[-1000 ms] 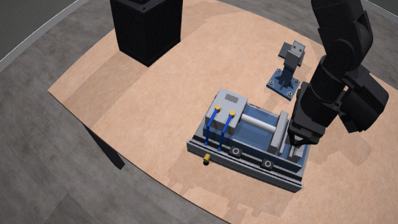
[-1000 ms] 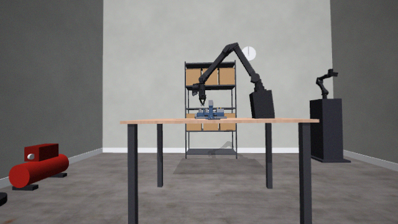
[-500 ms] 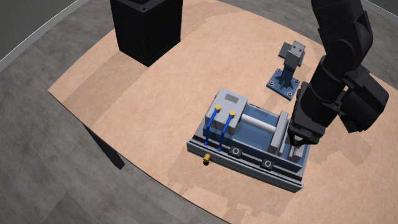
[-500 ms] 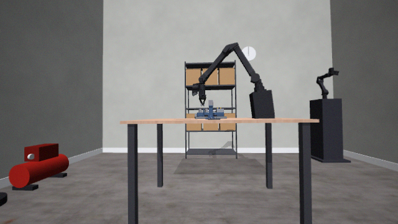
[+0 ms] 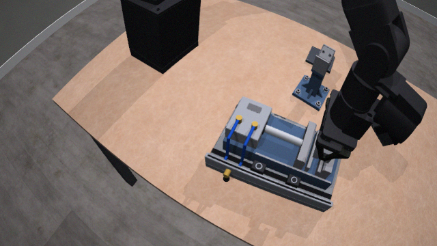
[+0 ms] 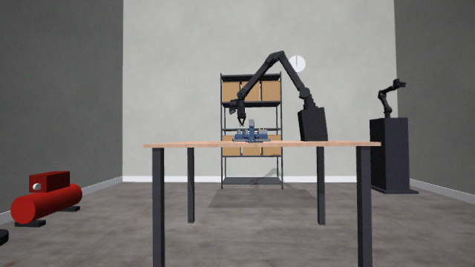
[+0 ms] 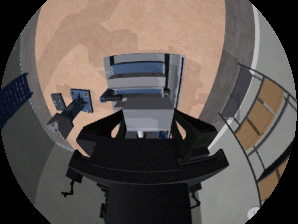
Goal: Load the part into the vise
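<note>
The grey part is 1 cm below my hand. Also, from my hand: moving jaw: 4 cm behind, 2 cm to the left, 7 cm below; fixed jaw: 3 cm ahead, 2 cm to the left, 7 cm below; work stop: 1 cm behind, 7 cm to the left, 5 cm below.
</note>
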